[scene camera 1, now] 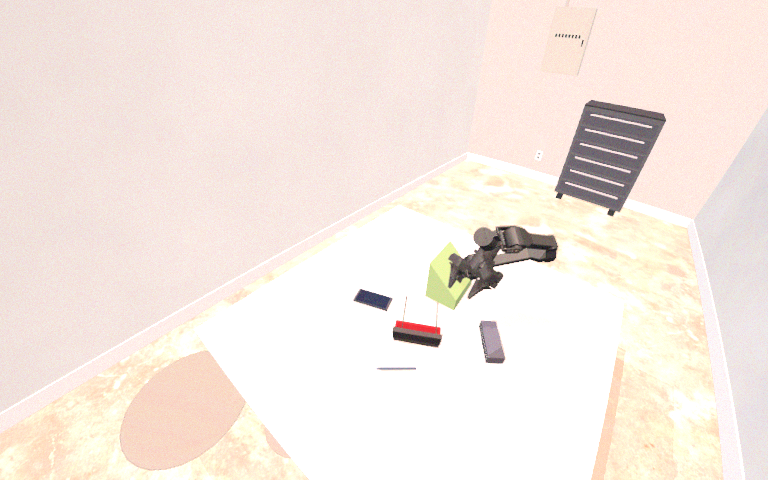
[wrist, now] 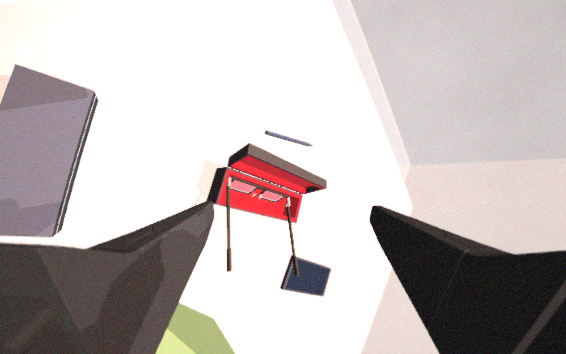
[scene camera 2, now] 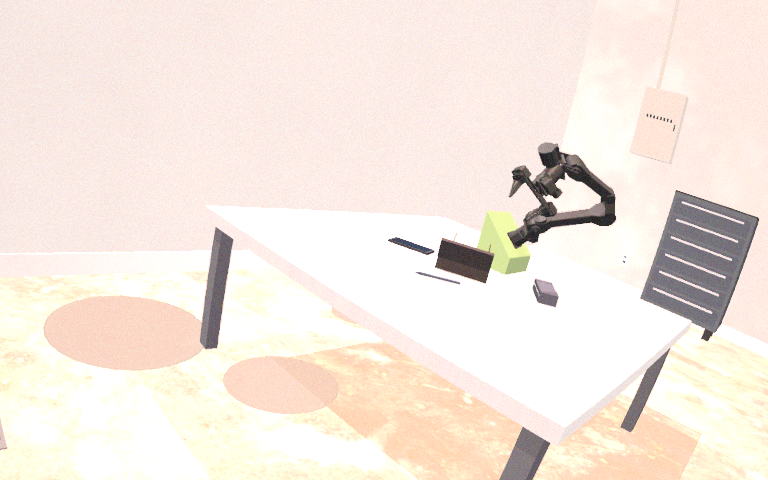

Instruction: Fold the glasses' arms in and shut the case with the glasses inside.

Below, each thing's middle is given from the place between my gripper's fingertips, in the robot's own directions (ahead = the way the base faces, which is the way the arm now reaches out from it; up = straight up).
Labels:
I see my gripper 70 mm short of the glasses case (scene camera 2: 454,257), 100 mm to the left of it and 190 mm above it. The rest, counted from my hand: dark blue flat card (wrist: 313,278) 20 mm behind, 340 mm to the right, 240 mm below; grey box (scene camera 1: 493,351) 60 mm behind, 150 mm to the left, 230 mm below.

